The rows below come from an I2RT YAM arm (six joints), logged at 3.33 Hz.
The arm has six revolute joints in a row. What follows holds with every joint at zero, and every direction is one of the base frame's.
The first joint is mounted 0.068 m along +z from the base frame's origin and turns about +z.
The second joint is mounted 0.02 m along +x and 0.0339 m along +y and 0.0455 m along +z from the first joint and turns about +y.
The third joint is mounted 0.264 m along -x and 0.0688 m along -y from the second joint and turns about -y.
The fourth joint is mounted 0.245 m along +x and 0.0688 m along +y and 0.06 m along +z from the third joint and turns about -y.
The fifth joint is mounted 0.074 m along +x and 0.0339 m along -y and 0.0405 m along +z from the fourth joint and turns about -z.
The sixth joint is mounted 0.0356 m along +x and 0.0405 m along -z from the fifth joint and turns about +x.
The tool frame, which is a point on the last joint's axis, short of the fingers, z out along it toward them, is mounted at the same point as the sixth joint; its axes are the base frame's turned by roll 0, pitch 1.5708 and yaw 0 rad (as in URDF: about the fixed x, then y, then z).
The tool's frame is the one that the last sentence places.
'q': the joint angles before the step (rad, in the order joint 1, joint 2, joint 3, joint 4, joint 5, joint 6). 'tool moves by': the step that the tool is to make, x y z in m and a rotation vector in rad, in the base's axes. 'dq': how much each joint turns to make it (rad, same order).
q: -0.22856, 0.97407, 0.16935, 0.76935, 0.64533, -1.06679
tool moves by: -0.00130, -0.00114, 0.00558, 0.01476, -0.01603, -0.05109
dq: 0.00000, -0.02733, 0.01908, -0.04992, 0.05039, 0.02539
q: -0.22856, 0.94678, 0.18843, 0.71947, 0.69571, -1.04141
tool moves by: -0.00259, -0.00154, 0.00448, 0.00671, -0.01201, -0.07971
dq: 0.00004, -0.02161, 0.01405, -0.03669, 0.07932, 0.01670
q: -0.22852, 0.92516, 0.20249, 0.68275, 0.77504, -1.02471
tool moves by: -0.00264, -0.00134, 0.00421, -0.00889, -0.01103, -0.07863
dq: 0.00013, -0.01221, 0.00766, -0.00321, 0.07892, -0.00535
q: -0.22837, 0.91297, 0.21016, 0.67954, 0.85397, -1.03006
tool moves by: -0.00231, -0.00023, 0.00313, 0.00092, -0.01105, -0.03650
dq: 0.00055, -0.01913, 0.00593, -0.01945, 0.03698, 0.00646
